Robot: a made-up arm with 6 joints.
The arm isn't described. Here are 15 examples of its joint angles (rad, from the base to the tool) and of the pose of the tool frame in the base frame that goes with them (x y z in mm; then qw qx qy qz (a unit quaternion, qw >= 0)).
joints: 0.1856 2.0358 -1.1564 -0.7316 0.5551 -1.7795
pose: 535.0 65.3 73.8 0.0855 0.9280 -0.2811 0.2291
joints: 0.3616 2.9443 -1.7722 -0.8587 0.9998 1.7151
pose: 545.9 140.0 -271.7 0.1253 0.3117 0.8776 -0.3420
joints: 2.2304 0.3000 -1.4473 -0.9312 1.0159 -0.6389
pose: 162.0 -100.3 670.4 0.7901 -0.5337 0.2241 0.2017
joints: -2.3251 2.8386 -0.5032 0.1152 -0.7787 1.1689
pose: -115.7 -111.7 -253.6 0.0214 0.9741 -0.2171 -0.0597
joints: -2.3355 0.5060 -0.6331 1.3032 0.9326 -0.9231
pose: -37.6 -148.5 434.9 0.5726 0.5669 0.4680 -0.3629
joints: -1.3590 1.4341 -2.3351 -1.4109 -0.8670 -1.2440
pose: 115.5 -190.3 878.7 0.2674 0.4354 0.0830 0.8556
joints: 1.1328 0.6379 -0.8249 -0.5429 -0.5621 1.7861
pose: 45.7 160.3 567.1 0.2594 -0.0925 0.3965 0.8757
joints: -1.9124 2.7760 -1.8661 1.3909 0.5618 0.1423
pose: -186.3 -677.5 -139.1 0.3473 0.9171 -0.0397 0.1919
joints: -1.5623 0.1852 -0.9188 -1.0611 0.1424 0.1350
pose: -12.8 43.8 594.2 0.2721 0.1793 0.3596 -0.8743
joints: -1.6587 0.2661 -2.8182 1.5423 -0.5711 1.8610
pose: 15.8 773.5 446.0 0.4186 -0.4826 0.2670 0.7215
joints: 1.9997 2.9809 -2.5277 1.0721 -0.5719 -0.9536
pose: -304.5 776.3 -0.6 0.4986 -0.4942 0.5342 0.4710
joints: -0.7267 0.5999 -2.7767 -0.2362 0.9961 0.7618
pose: -402.9 332.5 722.9 0.9829 0.1663 0.0505 -0.0610
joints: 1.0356 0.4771 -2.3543 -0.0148 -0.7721 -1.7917
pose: -293.6 -493.2 703.0 0.7732 0.5434 -0.0875 -0.3149
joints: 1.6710 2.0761 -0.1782 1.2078 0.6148 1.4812
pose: -65.2 119.9 -53.3 0.1040 -0.4844 -0.7986 0.3417
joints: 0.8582 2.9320 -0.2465 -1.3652 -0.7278 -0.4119
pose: -46.1 43.1 -146.7 0.2204 0.7796 -0.3786 -0.4476
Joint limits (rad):
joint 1: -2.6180..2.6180
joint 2: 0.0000..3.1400
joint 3: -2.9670..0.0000
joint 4: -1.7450..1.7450
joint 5: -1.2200..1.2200
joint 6: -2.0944..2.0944
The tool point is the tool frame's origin. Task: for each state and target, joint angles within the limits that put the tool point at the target. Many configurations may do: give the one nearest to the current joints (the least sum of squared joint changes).
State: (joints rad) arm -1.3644 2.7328 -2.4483 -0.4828 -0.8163 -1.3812
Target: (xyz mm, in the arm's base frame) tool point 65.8 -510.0 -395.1
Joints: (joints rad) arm -1.5016 3.1400 -1.6060 -0.5185 -0.6865 -1.3812
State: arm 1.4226 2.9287 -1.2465 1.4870 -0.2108 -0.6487
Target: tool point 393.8 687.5 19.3
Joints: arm 1.0753 2.6767 -2.0781 1.4489 -0.2090 -0.6487
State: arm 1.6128 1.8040 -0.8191 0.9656 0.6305 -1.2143
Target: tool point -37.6 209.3 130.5
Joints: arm 1.4750 1.2011 -0.3011 0.8185 0.9368 -1.2143
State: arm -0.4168 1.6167 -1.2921 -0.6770 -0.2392 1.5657
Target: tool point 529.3 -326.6 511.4
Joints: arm -0.5768 1.8216 -1.7528 -0.6548 -0.2591 1.5657
